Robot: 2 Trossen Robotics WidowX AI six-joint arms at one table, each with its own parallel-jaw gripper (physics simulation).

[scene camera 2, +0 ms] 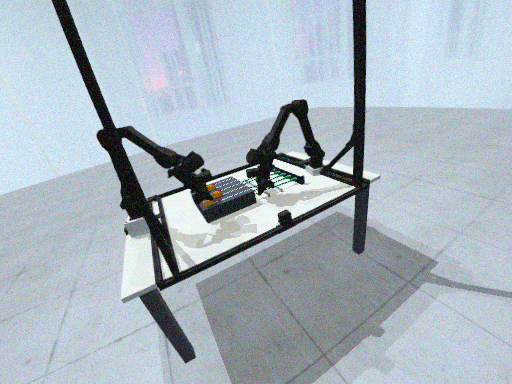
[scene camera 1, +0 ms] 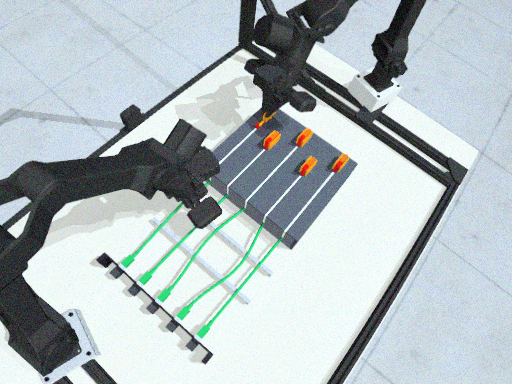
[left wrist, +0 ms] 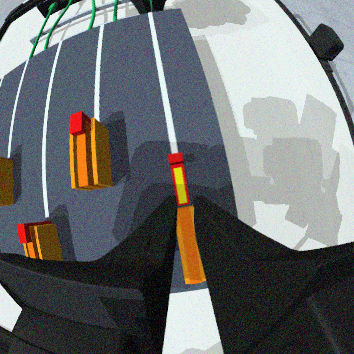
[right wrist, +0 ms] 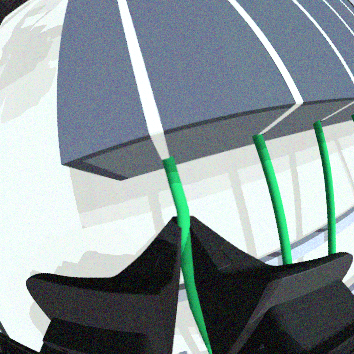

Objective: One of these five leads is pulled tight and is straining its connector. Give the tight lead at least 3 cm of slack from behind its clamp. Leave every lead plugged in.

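Frame: origin at the left arm's base, x ahead, y left, z up, level; centimetres.
Seen in the pictures: left gripper, fingertip midpoint: [scene camera 2: 212,199] [scene camera 1: 264,116] [left wrist: 183,203]; right gripper, fingertip midpoint: [scene camera 2: 259,195] [scene camera 1: 200,192] [right wrist: 182,222]; left arm's base at its link origin: [scene camera 2: 137,215] [scene camera 1: 378,81]; right arm's base at its link origin: [scene camera 2: 316,166] [scene camera 1: 59,346].
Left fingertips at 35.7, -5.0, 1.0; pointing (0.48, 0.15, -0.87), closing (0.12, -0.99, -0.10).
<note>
Pixels of each thing's top centre, then the offset from my left fingertips to it, as dx, dy, dz. "spot": a spot on its surface instead.
- dark block at a spot on its surface: [right wrist: 215,65] spot: +15.9, +7.5, -2.0
- black strip at a spot on its surface: [scene camera 1: 151,299] spot: +41.8, +22.6, -4.2
- yellow front part at a spot on its surface: [left wrist: 181,186] [scene camera 1: 261,123] spot: +1.0, +0.3, -1.8
The leftmost lead in scene camera 1 runs white across the dark block [scene camera 1: 256,175] [left wrist: 135,65] [right wrist: 215,65], then green [scene camera 1: 152,235] [right wrist: 176,187] to its green connector [scene camera 1: 128,260], plugged in at the black strip [scene camera 1: 150,299]. Its orange clamp with red and yellow front part [scene camera 1: 266,120] [left wrist: 181,186] is at the block's far end. My left gripper [left wrist: 183,203] is shut on this clamp's orange part. My right gripper [right wrist: 182,222] is shut on the green part of the same lead, close to the block's edge; the lead bends slightly there. The other four connectors are also in the strip.
Other orange clamps [scene camera 1: 272,140] [left wrist: 90,155] stand on the block near the left gripper. Neighbouring green leads [right wrist: 275,200] run beside the right fingers. Two pale rails [scene camera 1: 247,301] [scene camera 1: 269,273] lie across under the leads. A black frame [scene camera 1: 390,280] borders the table.
</note>
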